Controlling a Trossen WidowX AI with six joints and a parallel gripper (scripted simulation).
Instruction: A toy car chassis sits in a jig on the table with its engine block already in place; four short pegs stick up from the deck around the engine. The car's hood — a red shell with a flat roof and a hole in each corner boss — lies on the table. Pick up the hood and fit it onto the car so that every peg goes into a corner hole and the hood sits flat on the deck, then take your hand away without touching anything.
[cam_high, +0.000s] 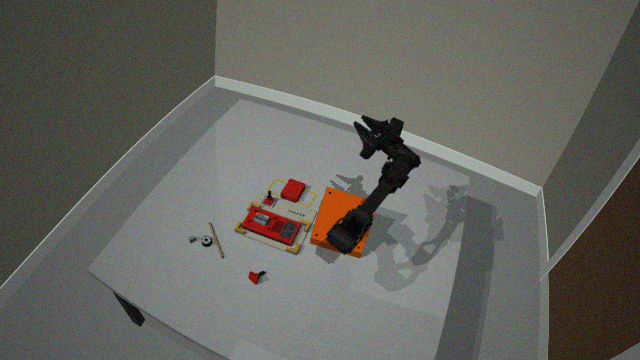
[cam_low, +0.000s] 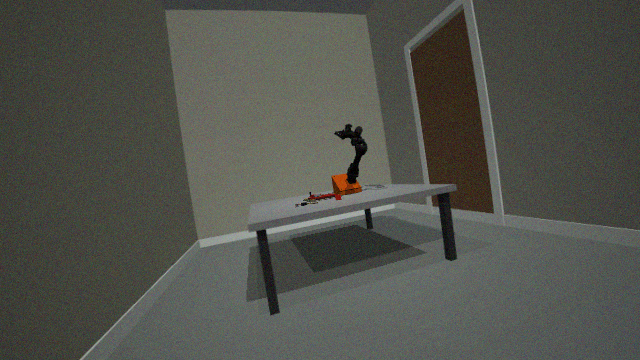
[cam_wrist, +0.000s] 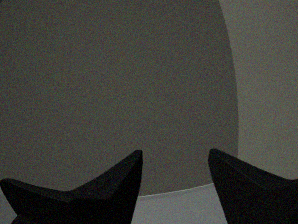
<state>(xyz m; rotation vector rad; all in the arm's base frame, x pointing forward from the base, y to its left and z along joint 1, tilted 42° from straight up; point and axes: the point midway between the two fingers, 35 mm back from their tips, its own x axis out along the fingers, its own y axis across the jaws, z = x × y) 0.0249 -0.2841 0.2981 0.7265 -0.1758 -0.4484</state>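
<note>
My gripper tip is 500 mm above the red hood, 200 mm short of it and 150 mm to the left of it. Round my gripper tip: grey engine block (500 mm below, 260 mm ahead, 60 mm to the left); dark wheel (510 mm below, 430 mm ahead, 220 mm to the left); wooden stick (520 mm below, 400 mm ahead, 200 mm to the left).
</note>
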